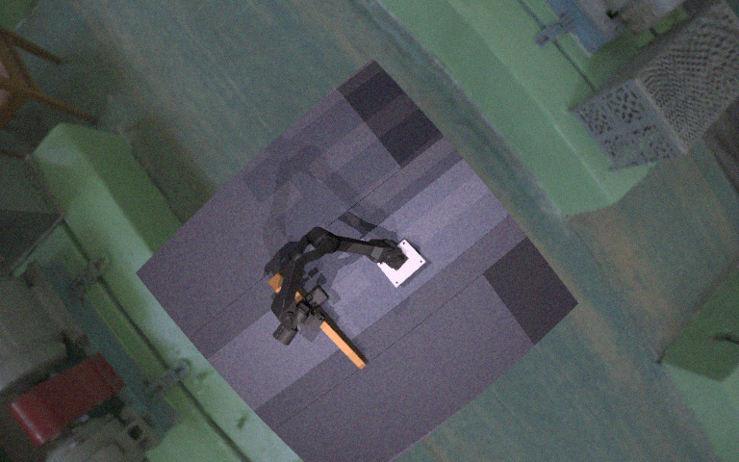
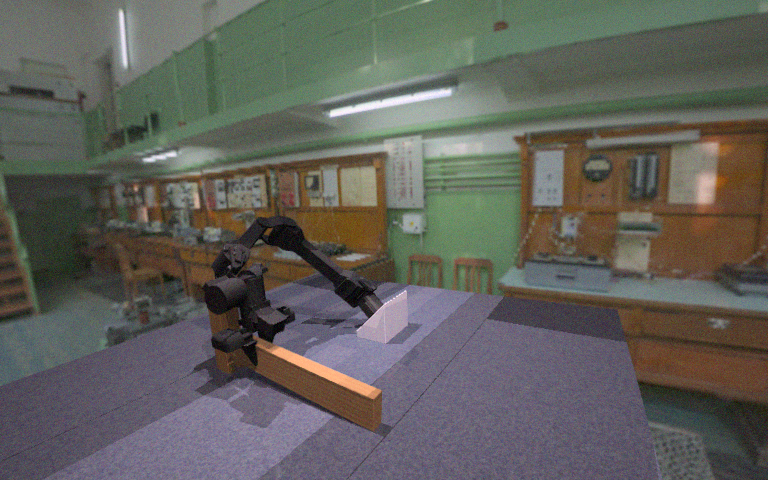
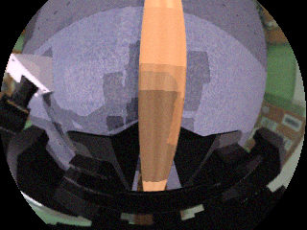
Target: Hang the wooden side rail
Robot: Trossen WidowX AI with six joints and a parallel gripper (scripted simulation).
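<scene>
Right now my gripper tip is 12 cm to the left of the wooden headboard post, 4 cm below it and 1 cm past it.
</scene>
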